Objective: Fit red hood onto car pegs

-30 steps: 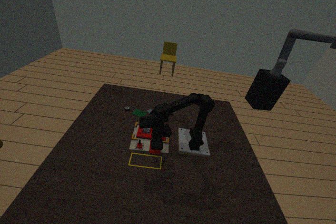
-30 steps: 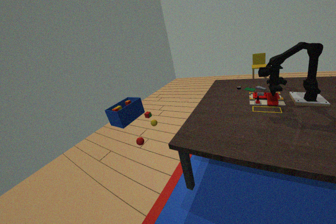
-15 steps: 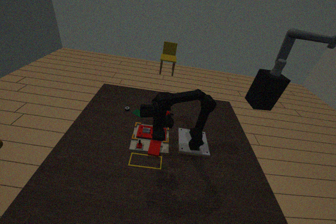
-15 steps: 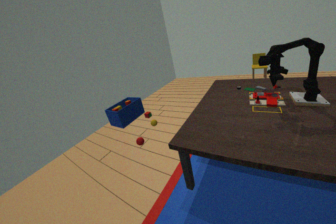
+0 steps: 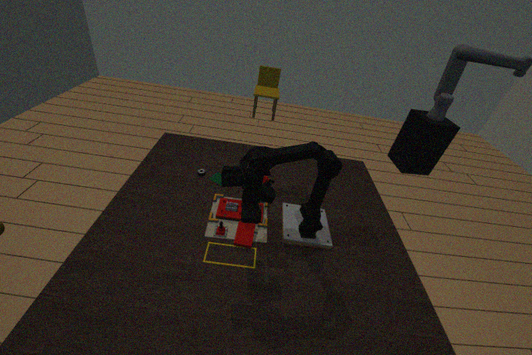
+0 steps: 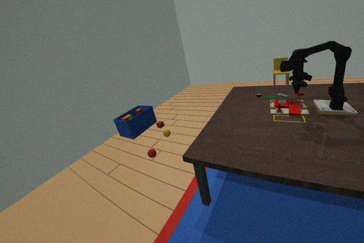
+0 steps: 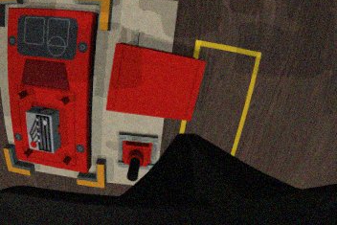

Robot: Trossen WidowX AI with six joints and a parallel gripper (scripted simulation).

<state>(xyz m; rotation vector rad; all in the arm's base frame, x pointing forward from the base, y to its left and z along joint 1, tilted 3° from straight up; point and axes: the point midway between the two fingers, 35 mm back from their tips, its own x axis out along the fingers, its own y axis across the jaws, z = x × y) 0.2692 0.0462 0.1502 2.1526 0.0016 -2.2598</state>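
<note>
Right now my gripper tip is 2 cm to the left of the red hood and 13 cm above it. From my gripper tip the other things lie so: grey piece (3 cm ahead, 37 cm to the right, 15 cm below); then green plate (13 cm ahead, 36 cm to the right, 15 cm below); then grey jig plate (3 cm ahead, 13 cm to the right, 14 cm below).
</note>
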